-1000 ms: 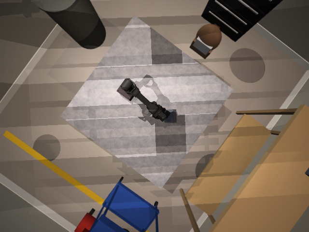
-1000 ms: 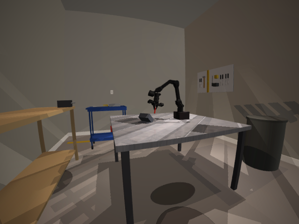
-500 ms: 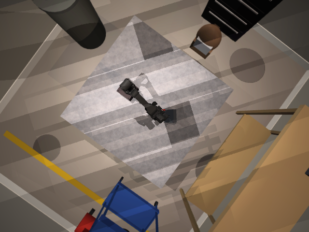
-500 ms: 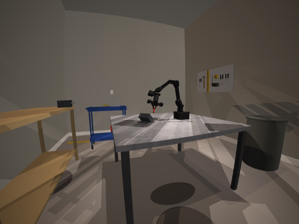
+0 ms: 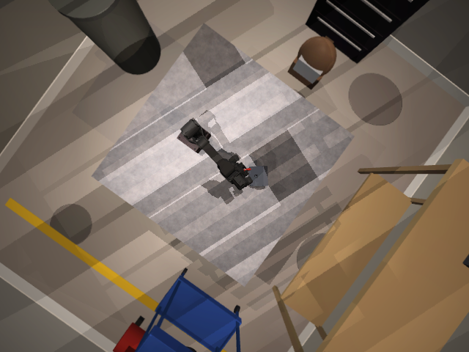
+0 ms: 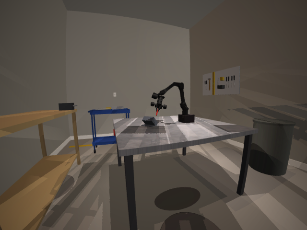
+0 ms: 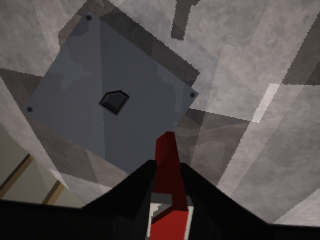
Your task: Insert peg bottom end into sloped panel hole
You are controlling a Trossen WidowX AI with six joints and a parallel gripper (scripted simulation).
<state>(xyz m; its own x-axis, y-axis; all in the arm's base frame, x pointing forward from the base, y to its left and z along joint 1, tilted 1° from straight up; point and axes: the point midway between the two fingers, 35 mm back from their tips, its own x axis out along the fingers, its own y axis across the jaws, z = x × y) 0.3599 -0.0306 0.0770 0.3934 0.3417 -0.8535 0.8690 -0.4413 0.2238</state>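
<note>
Now: the grey sloped panel 10 cm below my gripper tip, 9 cm ahead of it and 1 cm to the left of it. From my gripper tip the other things lie so: red peg (1 cm behind, 1 cm above).
</note>
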